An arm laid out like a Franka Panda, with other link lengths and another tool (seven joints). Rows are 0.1 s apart.
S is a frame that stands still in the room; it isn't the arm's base.
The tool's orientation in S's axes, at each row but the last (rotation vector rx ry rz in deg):
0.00, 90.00, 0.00
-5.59, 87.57, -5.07
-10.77, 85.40, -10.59
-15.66, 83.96, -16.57
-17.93, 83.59, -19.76
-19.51, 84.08, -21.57
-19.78, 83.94, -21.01
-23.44, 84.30, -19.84
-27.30, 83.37, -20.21
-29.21, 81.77, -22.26
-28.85, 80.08, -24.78
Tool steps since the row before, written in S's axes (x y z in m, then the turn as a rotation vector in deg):
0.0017, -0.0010, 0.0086, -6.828, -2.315, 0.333
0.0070, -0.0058, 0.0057, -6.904, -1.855, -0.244
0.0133, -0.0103, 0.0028, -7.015, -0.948, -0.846
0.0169, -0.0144, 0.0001, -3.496, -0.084, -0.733
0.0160, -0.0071, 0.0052, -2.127, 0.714, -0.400
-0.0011, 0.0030, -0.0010, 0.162, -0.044, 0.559
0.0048, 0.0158, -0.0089, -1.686, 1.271, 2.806
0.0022, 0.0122, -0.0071, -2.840, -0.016, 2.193
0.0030, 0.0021, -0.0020, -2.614, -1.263, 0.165
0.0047, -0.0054, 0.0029, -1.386, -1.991, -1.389
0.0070, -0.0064, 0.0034, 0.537, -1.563, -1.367
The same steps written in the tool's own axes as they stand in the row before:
-0.0086, -0.0010, 0.0017, -0.333, -2.315, -6.828
-0.0047, -0.0065, 0.0072, 0.182, -1.789, -6.923
0.0007, -0.0106, 0.0134, 0.542, -0.766, -7.067
0.0064, -0.0131, 0.0168, 0.422, 0.091, -3.547
-0.0005, -0.0080, 0.0164, -0.100, 0.734, -2.155
-0.0005, 0.0031, -0.0012, -0.469, -0.281, 0.204
0.0013, 0.0182, 0.0042, -3.189, -0.151, -1.462
0.0007, 0.0140, 0.0025, -2.134, -0.975, -2.715
0.0009, 0.0027, 0.0031, 0.257, -1.020, -2.711
0.0010, -0.0063, 0.0043, 2.083, -0.828, -1.670
0.0017, -0.0072, 0.0068, 2.067, -0.504, 0.273

